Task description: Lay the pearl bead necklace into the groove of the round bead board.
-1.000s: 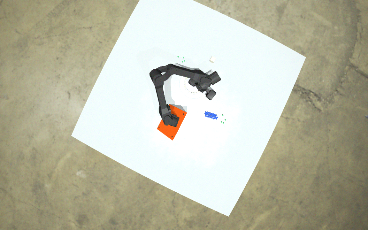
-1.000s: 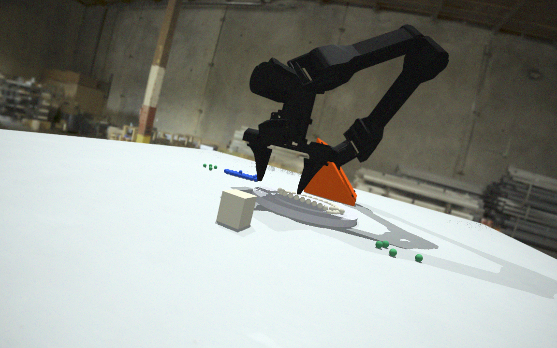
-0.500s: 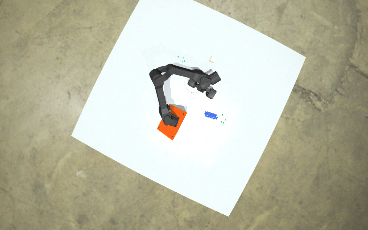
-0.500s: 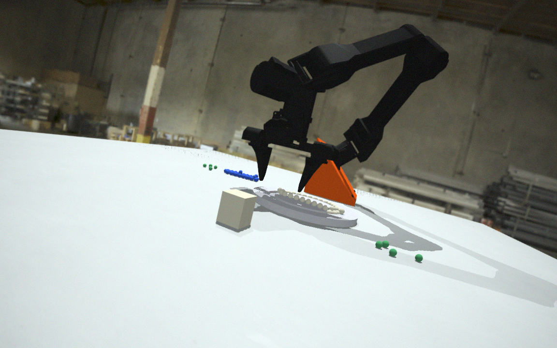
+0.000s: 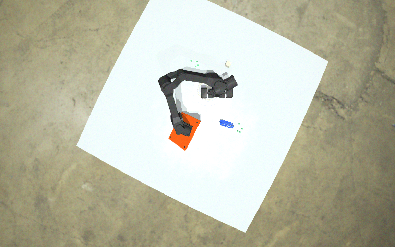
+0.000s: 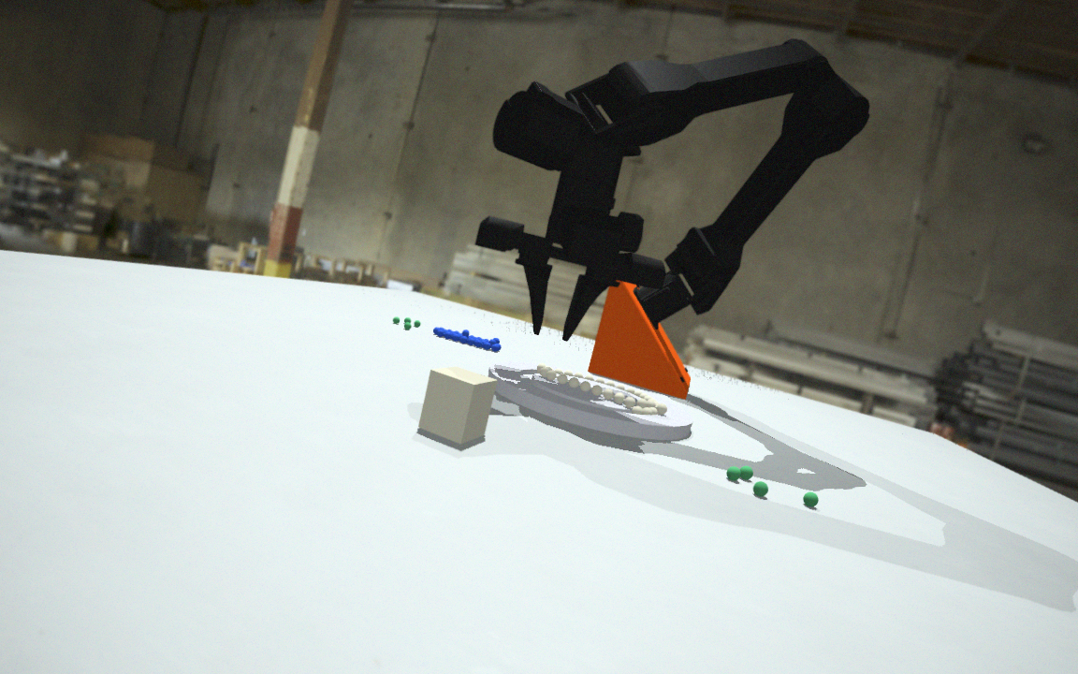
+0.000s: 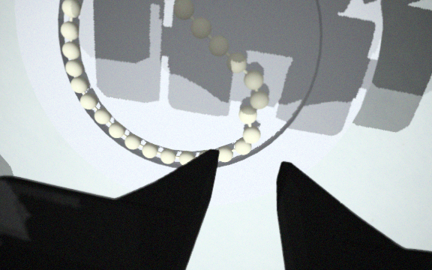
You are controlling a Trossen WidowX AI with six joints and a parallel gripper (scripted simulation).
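The round bead board is 50 mm to the left of my gripper tip, 40 mm below it and 20 mm ahead of it. Round my gripper tip: cream cube 220 mm ahead, 30 mm below, 10 mm to the right.
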